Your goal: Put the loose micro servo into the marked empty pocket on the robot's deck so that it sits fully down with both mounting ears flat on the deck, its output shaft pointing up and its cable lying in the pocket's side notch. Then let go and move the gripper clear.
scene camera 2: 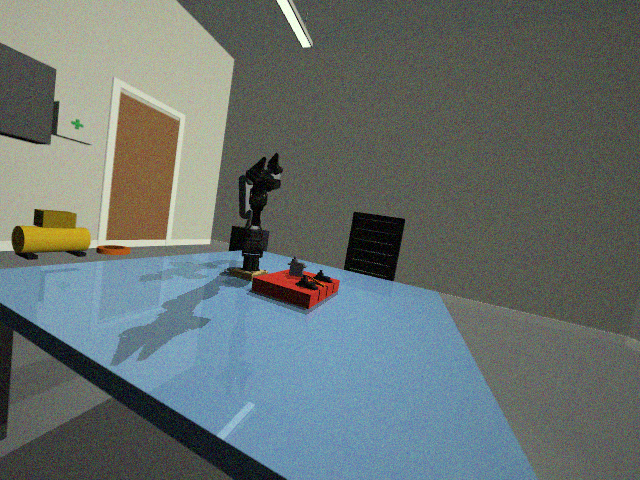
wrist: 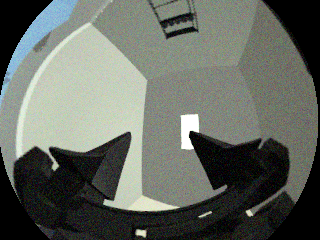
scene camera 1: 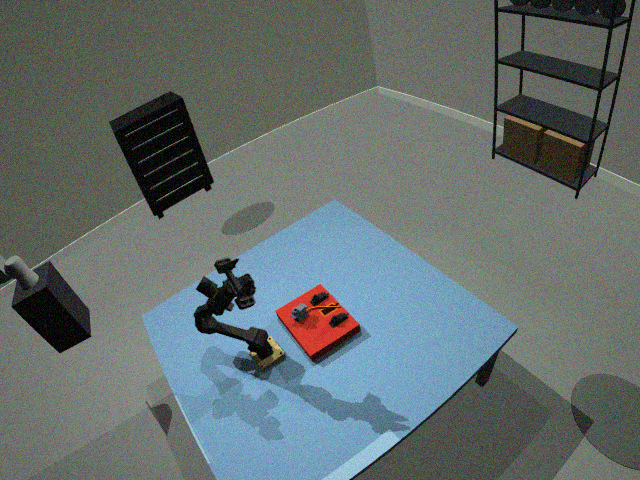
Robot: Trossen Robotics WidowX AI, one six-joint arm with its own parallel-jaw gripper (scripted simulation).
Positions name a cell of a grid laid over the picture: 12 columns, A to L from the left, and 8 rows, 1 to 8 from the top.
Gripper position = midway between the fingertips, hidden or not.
Observation:
My gripper (scene camera 1: E5) is open, with nothing in its grasp. I also see a red deck (scene camera 1: F6).
My gripper also shows in scene camera 2 (scene camera 2: F3) and in the wrist view (wrist: G5). The red deck also shows in scene camera 2 (scene camera 2: F5).

